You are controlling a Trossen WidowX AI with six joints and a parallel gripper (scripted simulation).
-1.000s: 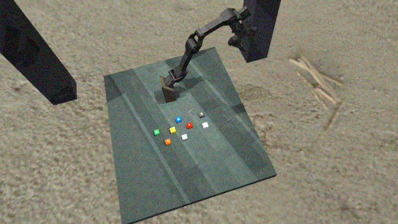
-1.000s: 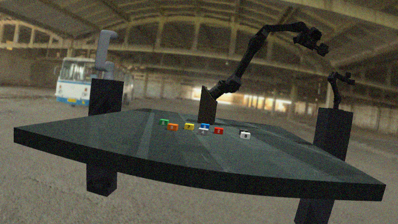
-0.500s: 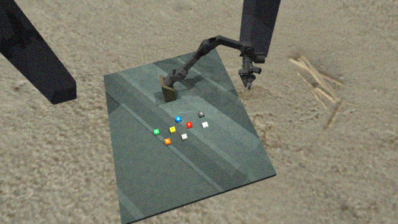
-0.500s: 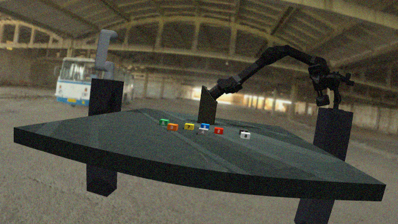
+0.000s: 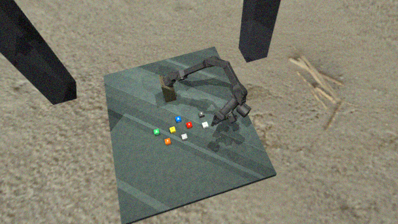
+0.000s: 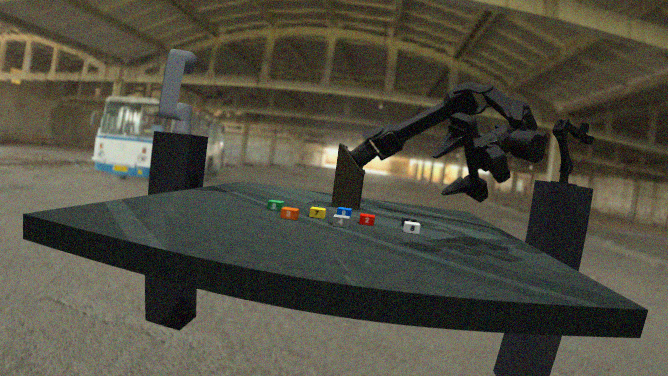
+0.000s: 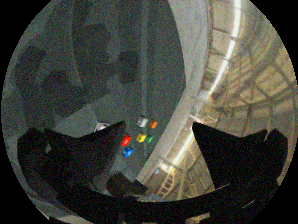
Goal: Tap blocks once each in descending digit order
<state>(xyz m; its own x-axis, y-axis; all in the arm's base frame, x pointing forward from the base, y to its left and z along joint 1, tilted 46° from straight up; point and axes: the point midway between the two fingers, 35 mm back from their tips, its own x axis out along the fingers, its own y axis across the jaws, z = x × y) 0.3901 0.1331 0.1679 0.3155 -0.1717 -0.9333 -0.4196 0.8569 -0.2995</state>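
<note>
Right now my gripper tip is 18 cm past the blue block, 18 cm to the left of it and 12 cm above it. Round my gripper tip: white block: 8 cm behind, 3 cm to the right, 12 cm below; then black block: 17 cm behind, 3 cm to the right, 12 cm below; then red block: 11 cm behind, 13 cm to the right, 12 cm below.
</note>
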